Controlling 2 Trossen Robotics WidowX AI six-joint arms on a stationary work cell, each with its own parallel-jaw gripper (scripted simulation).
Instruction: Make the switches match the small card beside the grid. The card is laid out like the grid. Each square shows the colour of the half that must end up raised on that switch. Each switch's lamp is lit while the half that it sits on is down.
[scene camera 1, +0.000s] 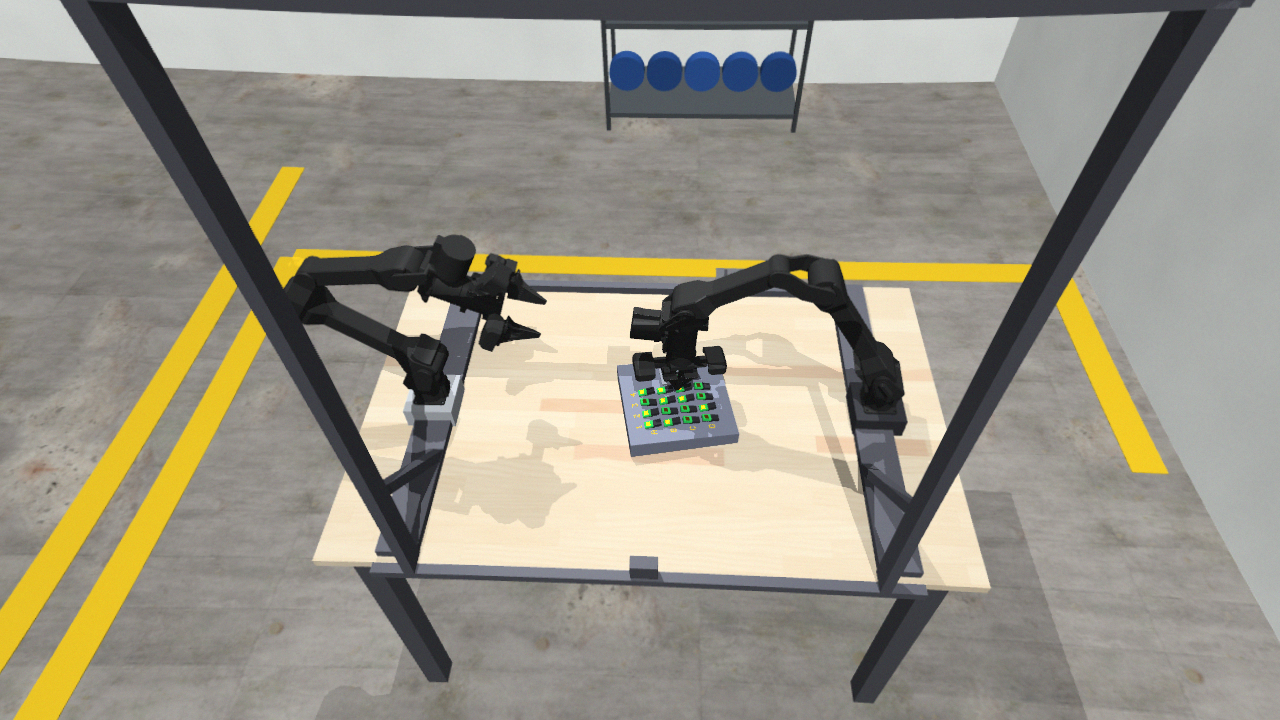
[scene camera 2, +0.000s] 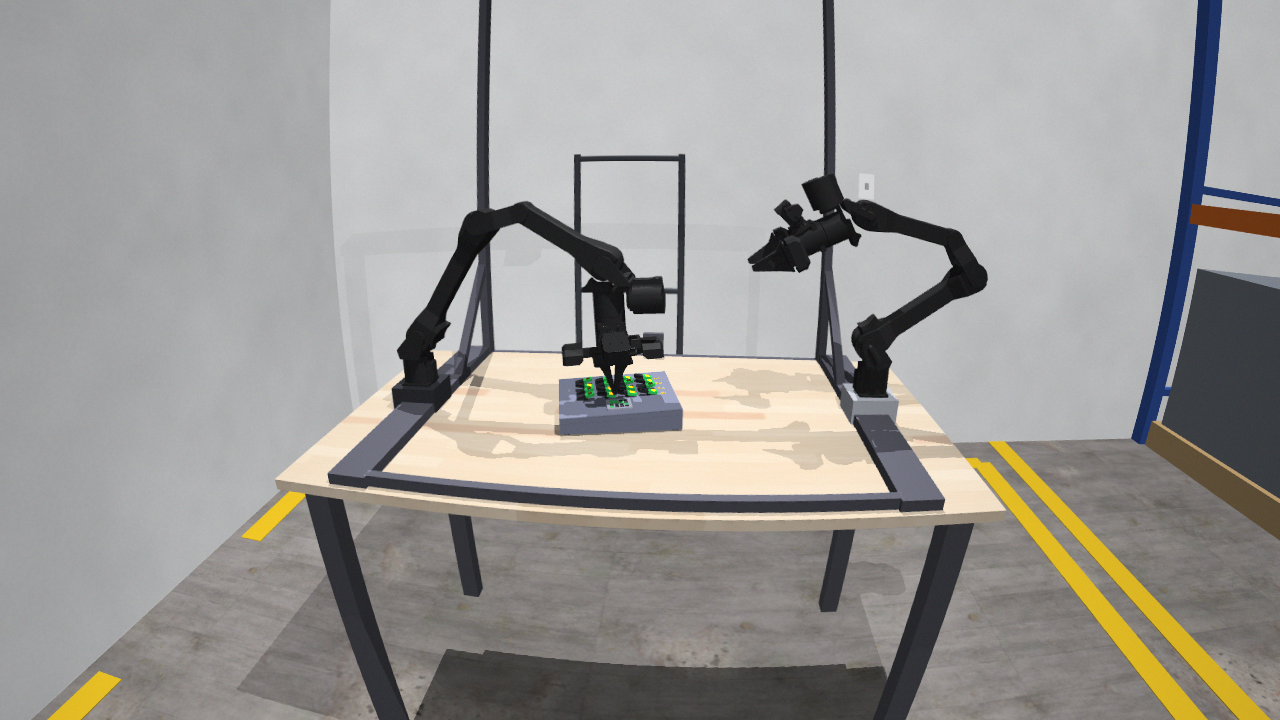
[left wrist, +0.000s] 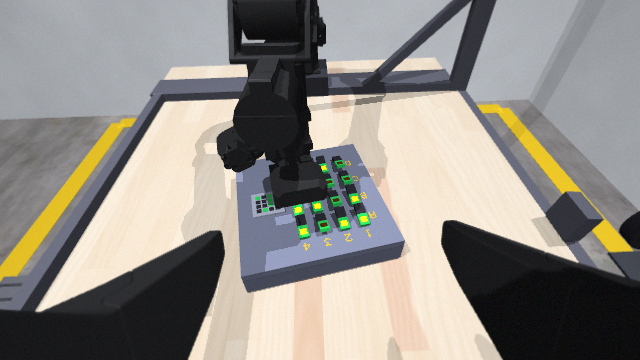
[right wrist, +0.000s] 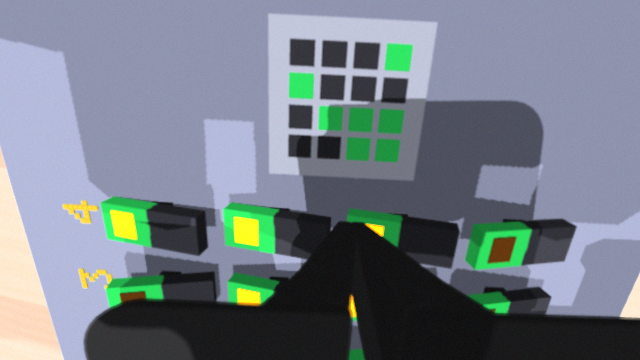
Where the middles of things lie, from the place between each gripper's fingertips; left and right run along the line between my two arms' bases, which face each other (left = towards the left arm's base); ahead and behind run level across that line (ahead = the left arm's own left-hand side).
I see my right gripper (scene camera 2: 614, 393) 1 cm to the left of the switch c4 (right wrist: 430, 242) and 3 cm above it. From my right hand the other things lie so: switch b4 (right wrist: 295, 234) (3 cm to the left, 3 cm below); then switch d4 (right wrist: 492, 245) (1 cm ahead, 5 cm to the right, 3 cm below); then switch a4 (right wrist: 173, 228) (1 cm behind, 7 cm to the left, 3 cm below).
Right now my left hand (scene camera 1: 543, 318) is 30 mm short of the switch a4, 220 mm to the left of it and 260 mm above it. The rest, counted from my left hand: switch a3 (right wrist: 201, 286): 220 mm to the right, 260 mm below; then switch b4: 30 mm ahead, 260 mm to the right, 260 mm below; then switch c4: 40 mm ahead, 300 mm to the right, 260 mm below.
